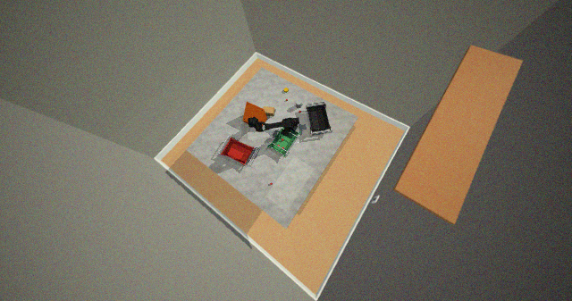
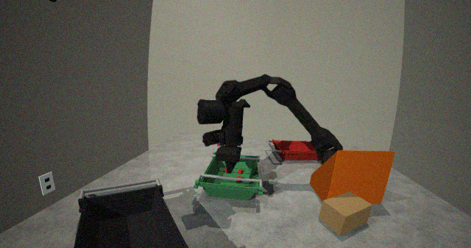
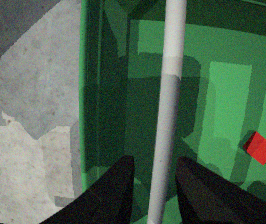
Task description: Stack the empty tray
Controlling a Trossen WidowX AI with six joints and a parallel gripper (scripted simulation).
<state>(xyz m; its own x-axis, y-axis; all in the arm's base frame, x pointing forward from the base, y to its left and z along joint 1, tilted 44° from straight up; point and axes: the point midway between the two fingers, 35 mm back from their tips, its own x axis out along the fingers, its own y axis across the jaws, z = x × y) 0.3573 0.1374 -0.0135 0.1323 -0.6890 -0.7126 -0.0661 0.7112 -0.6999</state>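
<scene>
Right now my gripper tip is 460 mm to the left of the red tray, 310 mm past it and 40 mm above it. From my gripper tip the other things lie so: tan box: 350 mm behind, 80 mm to the left, 60 mm below; red cube: 510 mm to the right, 160 mm ahead, 80 mm below; yellow piece: 420 mm to the left, 370 mm behind, 80 mm below.
</scene>
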